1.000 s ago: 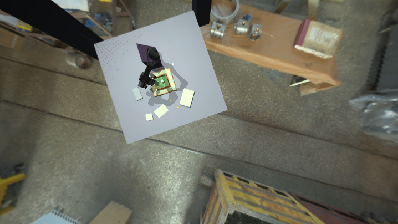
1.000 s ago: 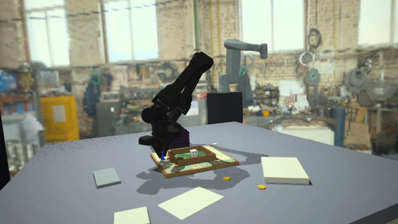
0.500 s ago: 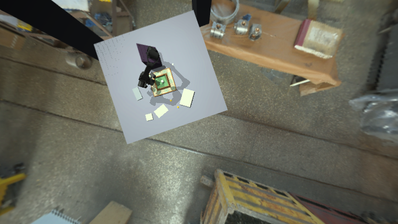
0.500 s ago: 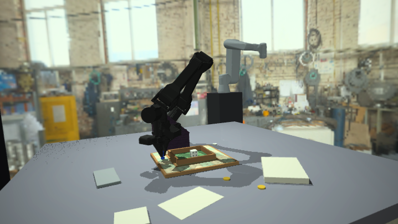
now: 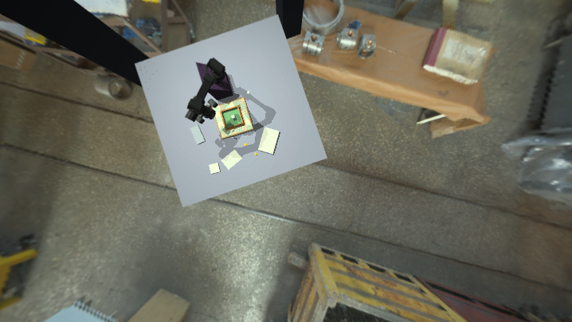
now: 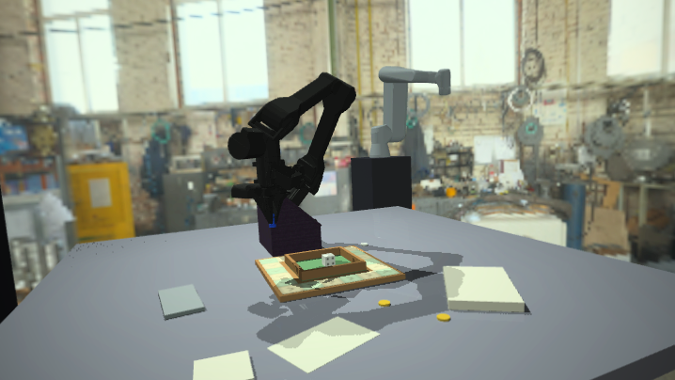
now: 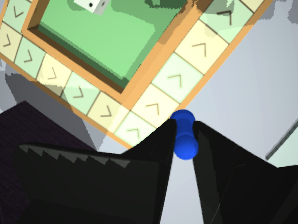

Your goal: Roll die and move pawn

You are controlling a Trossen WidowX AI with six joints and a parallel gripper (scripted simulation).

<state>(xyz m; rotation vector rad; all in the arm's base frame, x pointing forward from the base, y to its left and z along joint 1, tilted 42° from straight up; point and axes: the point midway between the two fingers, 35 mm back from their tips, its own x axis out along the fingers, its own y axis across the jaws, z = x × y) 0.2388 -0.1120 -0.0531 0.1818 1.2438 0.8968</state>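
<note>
The white die lies 30 mm ahead of my gripper tip, 120 mm to the left of it and 100 mm below it. From my gripper tip the other things lie so: blue pawn 10 mm above; grey tile 60 mm ahead, 220 mm to the right, 120 mm below; small white disc 130 mm behind, 310 mm to the left, 130 mm below.
</note>
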